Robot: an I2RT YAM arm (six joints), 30 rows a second.
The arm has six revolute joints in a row. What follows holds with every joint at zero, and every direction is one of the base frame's. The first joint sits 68 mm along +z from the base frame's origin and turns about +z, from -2.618 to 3.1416 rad. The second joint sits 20 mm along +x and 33.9 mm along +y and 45.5 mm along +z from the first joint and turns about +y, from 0 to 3.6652 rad. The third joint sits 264 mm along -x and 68.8 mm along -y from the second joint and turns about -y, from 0 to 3.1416 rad. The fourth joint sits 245 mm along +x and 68.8 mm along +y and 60 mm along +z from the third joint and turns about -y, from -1.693 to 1.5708 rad. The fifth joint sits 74 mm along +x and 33.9 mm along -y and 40.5 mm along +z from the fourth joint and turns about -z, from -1.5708 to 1.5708 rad. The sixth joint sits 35.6 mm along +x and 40.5 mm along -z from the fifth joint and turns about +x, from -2.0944 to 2.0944 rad. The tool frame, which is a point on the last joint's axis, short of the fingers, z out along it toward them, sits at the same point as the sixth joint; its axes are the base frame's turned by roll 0, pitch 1.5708 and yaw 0 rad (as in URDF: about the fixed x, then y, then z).
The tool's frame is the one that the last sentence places.
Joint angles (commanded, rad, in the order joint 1, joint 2, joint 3, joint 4, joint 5, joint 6), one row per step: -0.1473, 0.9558, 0.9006, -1.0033, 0.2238, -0.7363; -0.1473, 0.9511, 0.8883, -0.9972, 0.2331, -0.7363; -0.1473, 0.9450, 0.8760, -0.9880, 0.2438, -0.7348; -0.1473, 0.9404, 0.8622, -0.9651, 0.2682, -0.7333; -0.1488, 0.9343, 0.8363, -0.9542, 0.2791, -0.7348; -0.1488, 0.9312, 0.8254, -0.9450, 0.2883, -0.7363; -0.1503, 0.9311, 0.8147, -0.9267, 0.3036, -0.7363; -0.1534, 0.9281, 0.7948, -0.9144, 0.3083, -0.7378; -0.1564, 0.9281, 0.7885, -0.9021, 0.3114, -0.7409; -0.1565, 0.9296, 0.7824, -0.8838, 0.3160, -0.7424; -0.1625, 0.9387, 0.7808, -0.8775, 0.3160, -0.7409; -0.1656, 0.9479, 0.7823, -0.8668, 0.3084, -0.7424; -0.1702, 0.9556, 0.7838, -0.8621, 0.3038, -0.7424; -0.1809, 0.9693, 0.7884, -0.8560, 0.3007, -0.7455; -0.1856, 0.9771, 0.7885, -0.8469, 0.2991, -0.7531; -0.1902, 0.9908, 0.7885, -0.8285, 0.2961, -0.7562; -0.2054, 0.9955, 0.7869, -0.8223, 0.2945, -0.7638; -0.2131, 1.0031, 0.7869, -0.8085, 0.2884, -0.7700; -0.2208, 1.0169, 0.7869, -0.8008, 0.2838, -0.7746; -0.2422, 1.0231, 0.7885, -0.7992, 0.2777, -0.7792
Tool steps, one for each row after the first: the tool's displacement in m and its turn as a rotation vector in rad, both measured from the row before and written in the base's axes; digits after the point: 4 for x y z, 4 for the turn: -0.0009, -0.0002, -0.0026, -0.0078, 0.0027, -0.0046; -0.0008, -0.0002, -0.0022, -0.0090, -0.0021, -0.0065; 0.0005, -0.0009, -0.0021, -0.0223, -0.0109, -0.0134; -0.0015, -0.0004, -0.0063, -0.0087, 0.0107, -0.0057; -0.0003, -0.0003, -0.0023, -0.0088, 0.0003, -0.0033; 0.0008, -0.0009, -0.0021, -0.0142, -0.0056, -0.0092; -0.0007, -0.0006, -0.0049, -0.0040, 0.0057, -0.0042; 0.0006, -0.0007, -0.0012, -0.0049, -0.0044, -0.0020; 0.0014, -0.0004, -0.0010, -0.0062, -0.0094, -0.0012; 0.0015, -0.0013, -0.0015, 0.0013, 0.0038, -0.0072; 0.0023, -0.0007, -0.0004, 0.0053, -0.0035, 0.0020; 0.0015, -0.0009, -0.0005, 0.0041, 0.0008, -0.0022; 0.0024, -0.0022, -0.0004, 0.0018, 0.0037, -0.0066; 0.0017, -0.0011, -0.0007, -0.0021, 0.0013, 0.0024; 0.0034, -0.0014, -0.0012, 0.0003, -0.0039, -0.0005; 0.0004, -0.0029, -0.0009, -0.0019, 0.0027, -0.0081; 0.0020, -0.0017, -0.0005, 0.0012, -0.0048, 0.0005; 0.0022, -0.0018, -0.0019, 0.0032, 0.0069, -0.0015; 0.0000, -0.0040, -0.0005, 0.0039, 0.0035, -0.0145
